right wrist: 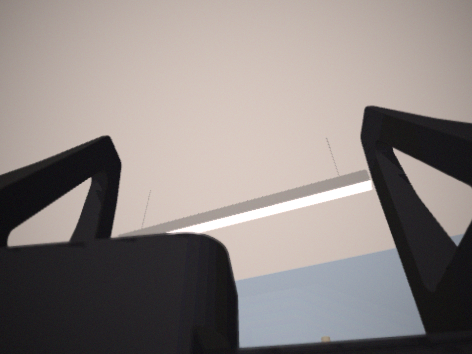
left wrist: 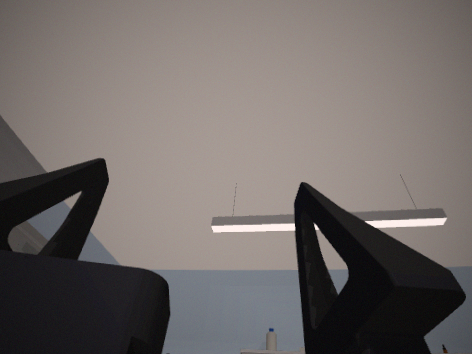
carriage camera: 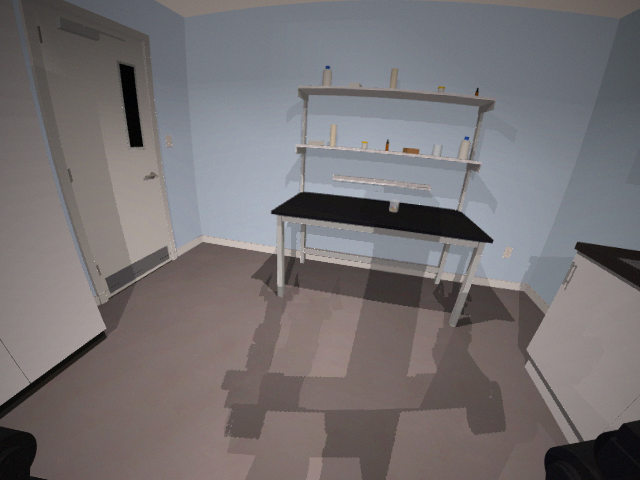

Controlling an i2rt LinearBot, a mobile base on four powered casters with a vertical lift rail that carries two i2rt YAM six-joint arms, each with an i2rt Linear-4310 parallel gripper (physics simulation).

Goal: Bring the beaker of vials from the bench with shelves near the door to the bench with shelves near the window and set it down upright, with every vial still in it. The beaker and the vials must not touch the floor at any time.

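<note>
A small pale beaker (carriage camera: 393, 206) stands upright on the black top of a bench with shelves (carriage camera: 330, 209), a little right of the bench's middle, across the room to the right of the door (carriage camera: 103, 170). Its contents are too small to make out. My left gripper (left wrist: 202, 181) is open and empty, pointing up towards the ceiling. My right gripper (right wrist: 236, 136) is open and empty, also pointing up. Both are far from the beaker. The bench near the window does not show in the carriage view.
Bottles and jars stand on the bench's upper shelf (carriage camera: 361, 91) and lower shelf (carriage camera: 351, 149). A tall white cabinet (carriage camera: 41, 289) stands at the left. A white base cabinet with a dark top (carriage camera: 584, 330) stands at the right. A ceiling lamp (left wrist: 255, 224) (right wrist: 280, 205) hangs overhead.
</note>
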